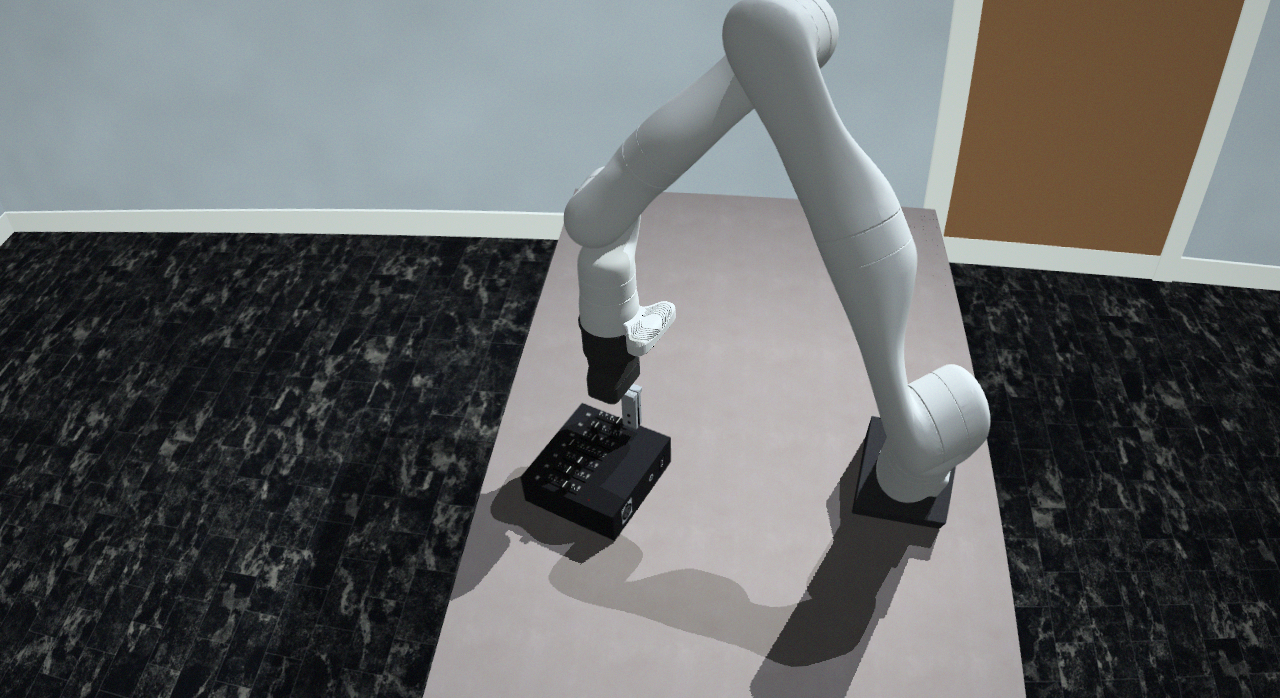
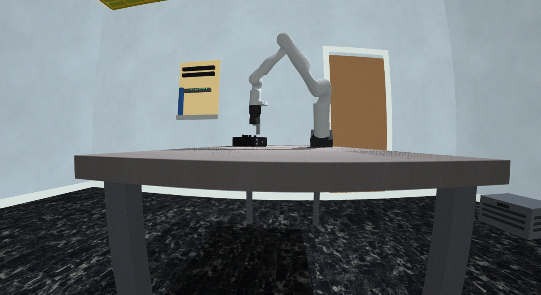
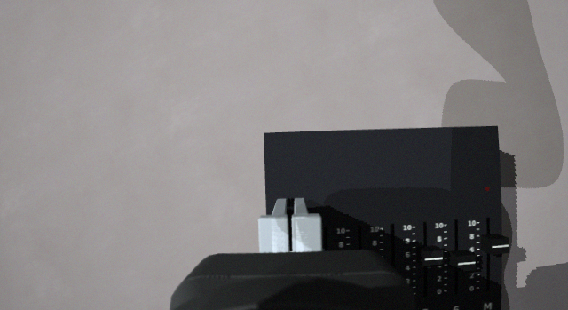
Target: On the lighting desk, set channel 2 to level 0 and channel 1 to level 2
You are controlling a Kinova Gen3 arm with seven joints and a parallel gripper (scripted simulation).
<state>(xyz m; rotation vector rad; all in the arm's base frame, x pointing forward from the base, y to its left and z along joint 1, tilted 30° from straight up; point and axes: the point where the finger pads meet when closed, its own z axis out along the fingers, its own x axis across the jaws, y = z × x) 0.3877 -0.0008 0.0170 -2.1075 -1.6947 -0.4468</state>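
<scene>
My gripper is now 30 mm above the channel 1 cap and 20 mm short of it. From my hand the other things lie so: channel 2 cap: 50 mm ahead, 30 mm below, 10 mm to the left; channel 3 cap: 40 mm to the left, 40 mm ahead, 30 mm below; channel 4 cap: 70 mm ahead, 50 mm to the left, 30 mm below.
</scene>
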